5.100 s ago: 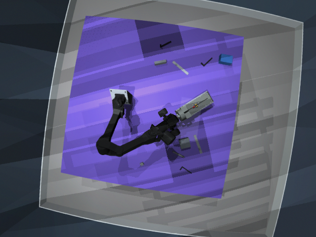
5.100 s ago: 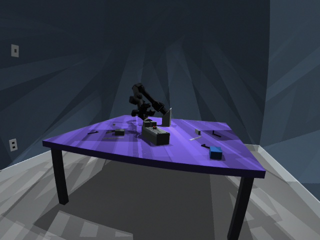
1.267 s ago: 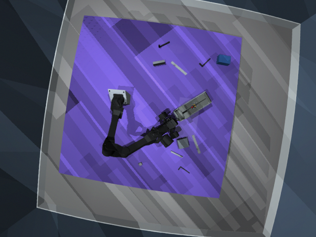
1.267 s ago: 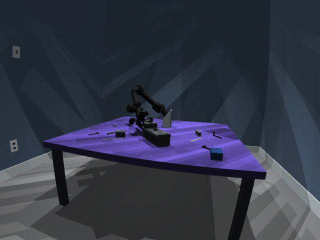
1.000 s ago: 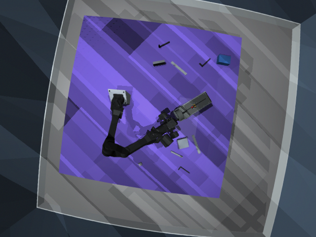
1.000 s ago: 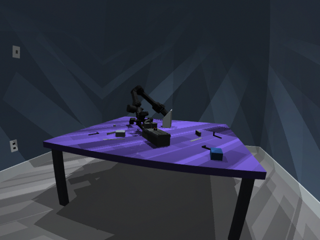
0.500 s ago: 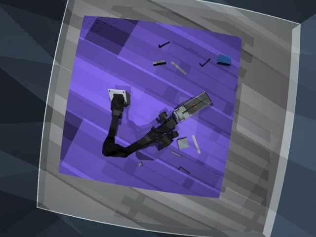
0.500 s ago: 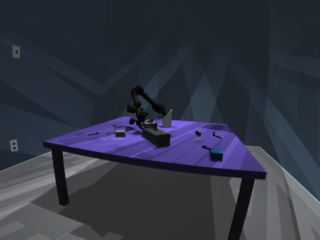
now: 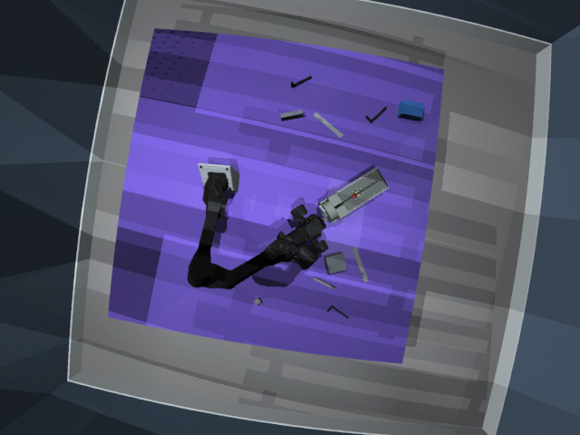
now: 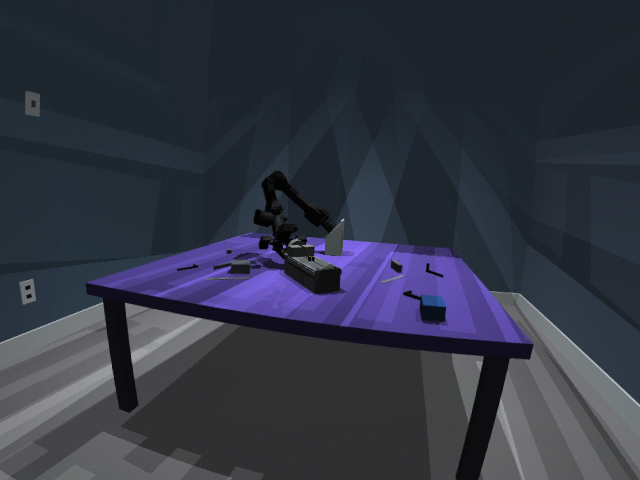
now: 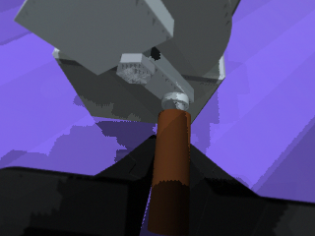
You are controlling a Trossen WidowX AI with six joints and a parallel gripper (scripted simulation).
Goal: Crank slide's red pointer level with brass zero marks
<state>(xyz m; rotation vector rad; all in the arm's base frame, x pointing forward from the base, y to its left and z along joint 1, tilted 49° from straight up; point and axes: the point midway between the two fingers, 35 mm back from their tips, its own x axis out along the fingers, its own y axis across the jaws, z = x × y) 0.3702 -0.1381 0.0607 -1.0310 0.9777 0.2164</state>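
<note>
Right now my gripper tip is 1 cm past the brown crank handle, 1 cm to the left of it and 3 cm below it. Also, from my gripper tip: dark L-shaped key 9 cm ahead, 36 cm to the right, 4 cm below; red pointer 11 cm ahead, 10 cm to the left, 4 cm above; grey block 7 cm ahead, 16 cm to the right, 2 cm below.
</note>
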